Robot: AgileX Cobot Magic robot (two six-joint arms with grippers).
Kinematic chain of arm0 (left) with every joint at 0, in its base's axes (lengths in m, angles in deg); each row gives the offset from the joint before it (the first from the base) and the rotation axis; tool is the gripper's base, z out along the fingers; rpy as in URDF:
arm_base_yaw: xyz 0 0 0.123 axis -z
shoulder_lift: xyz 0 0 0 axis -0.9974 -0.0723 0
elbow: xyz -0.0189 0.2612 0.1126 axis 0.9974 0.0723 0
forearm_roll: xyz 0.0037 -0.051 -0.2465 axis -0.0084 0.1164 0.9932
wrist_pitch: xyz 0 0 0 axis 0.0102 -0.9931 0.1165
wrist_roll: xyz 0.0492 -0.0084 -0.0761 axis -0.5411 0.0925 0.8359
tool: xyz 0 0 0 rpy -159.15 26.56 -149.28
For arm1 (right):
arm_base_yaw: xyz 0 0 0.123 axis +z
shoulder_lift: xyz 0 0 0 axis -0.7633 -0.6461 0
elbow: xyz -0.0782 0.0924 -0.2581 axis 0.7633 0.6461 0
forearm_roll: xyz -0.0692 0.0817 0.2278 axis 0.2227 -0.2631 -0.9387
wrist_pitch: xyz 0 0 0 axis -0.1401 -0.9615 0.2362
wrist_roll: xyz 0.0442 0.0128 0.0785 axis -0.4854 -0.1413 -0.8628
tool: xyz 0 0 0 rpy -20.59 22.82 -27.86
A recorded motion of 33 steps. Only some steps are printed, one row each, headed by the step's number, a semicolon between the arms.
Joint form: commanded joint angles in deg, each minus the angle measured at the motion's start. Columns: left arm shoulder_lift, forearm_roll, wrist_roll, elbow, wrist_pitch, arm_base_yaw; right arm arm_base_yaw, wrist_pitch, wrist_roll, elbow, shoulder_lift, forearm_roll.
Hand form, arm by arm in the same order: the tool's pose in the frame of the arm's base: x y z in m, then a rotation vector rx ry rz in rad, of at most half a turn. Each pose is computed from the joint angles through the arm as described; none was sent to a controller.
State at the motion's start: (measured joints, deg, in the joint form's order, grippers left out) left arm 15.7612 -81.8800 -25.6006 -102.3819 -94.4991 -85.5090; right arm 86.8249 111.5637 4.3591 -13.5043 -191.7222 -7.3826
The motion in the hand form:
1: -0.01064 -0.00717 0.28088 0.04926 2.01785 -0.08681; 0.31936 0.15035 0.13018 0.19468 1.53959 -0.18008
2: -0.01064 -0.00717 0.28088 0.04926 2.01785 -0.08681; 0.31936 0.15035 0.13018 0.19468 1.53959 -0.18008
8: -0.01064 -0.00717 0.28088 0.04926 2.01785 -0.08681; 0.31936 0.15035 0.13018 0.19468 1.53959 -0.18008
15: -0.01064 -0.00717 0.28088 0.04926 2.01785 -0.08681; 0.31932 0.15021 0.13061 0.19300 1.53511 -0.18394
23: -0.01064 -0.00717 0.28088 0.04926 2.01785 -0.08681; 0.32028 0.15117 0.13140 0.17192 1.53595 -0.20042
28: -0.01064 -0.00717 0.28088 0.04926 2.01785 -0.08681; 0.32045 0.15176 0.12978 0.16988 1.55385 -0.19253
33: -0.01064 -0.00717 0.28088 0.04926 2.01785 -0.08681; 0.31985 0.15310 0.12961 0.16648 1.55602 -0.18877
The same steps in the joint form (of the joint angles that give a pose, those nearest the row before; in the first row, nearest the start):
1: 0.86 0.63 0.23 0.00 0.75 -0.11; -0.40 7.73 0.69 -0.75 0.00 -1.60
2: 0.86 0.63 0.23 0.00 0.75 -0.11; -0.40 7.73 0.69 -0.75 0.00 -1.60
8: 0.86 0.63 0.23 0.00 0.75 -0.11; -0.40 7.73 0.69 -0.75 0.00 -1.60
15: 0.86 0.63 0.23 0.00 0.75 -0.11; -0.40 8.02 0.86 -0.74 0.00 -1.60
23: 0.86 0.63 0.23 0.00 0.75 -0.11; -0.40 7.91 2.41 -1.03 0.00 -1.43
28: 0.86 0.63 0.23 0.00 0.75 -0.11; -0.40 6.82 2.29 -1.03 0.00 -1.37
33: 0.86 0.63 0.23 0.00 0.75 -0.11; -0.17 6.70 2.29 -1.03 0.00 -1.38

